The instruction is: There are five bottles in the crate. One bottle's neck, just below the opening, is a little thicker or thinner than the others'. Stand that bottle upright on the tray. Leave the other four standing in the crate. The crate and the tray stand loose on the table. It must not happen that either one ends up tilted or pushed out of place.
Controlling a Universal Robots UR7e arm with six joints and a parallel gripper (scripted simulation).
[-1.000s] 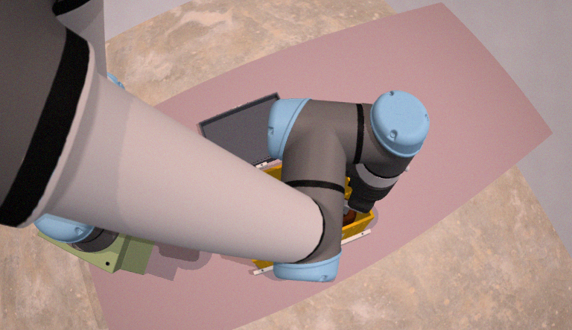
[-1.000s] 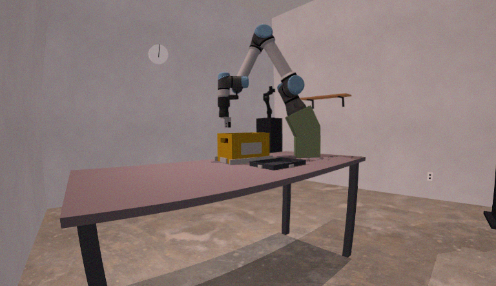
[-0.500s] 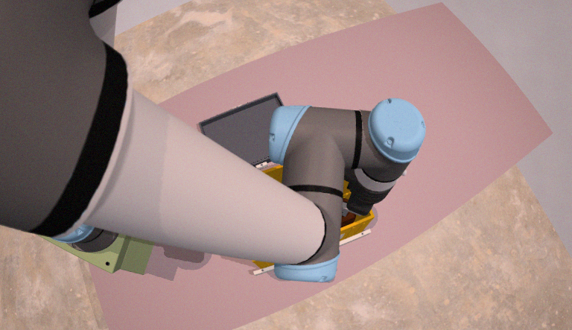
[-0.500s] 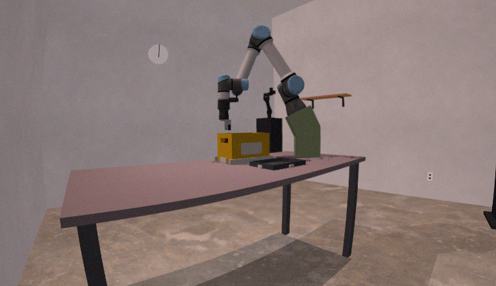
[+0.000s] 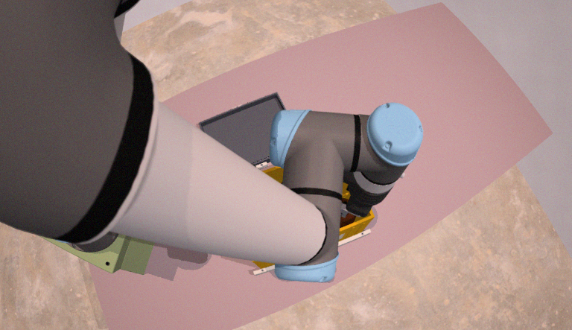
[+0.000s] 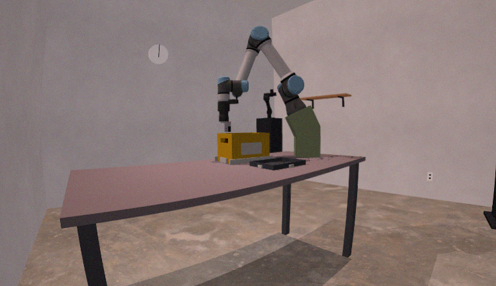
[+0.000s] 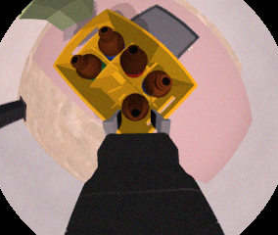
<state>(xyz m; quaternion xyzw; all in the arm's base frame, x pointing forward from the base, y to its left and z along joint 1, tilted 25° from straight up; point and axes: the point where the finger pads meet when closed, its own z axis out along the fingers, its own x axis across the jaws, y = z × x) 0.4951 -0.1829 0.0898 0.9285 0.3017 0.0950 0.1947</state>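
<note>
Right now the glass bottle is 110 mm below my hand. Also, from my hand: dark tray: 70 mm behind, 340 mm to the left, 190 mm below; crate: 80 mm behind, 60 mm to the left, 120 mm below.
</note>
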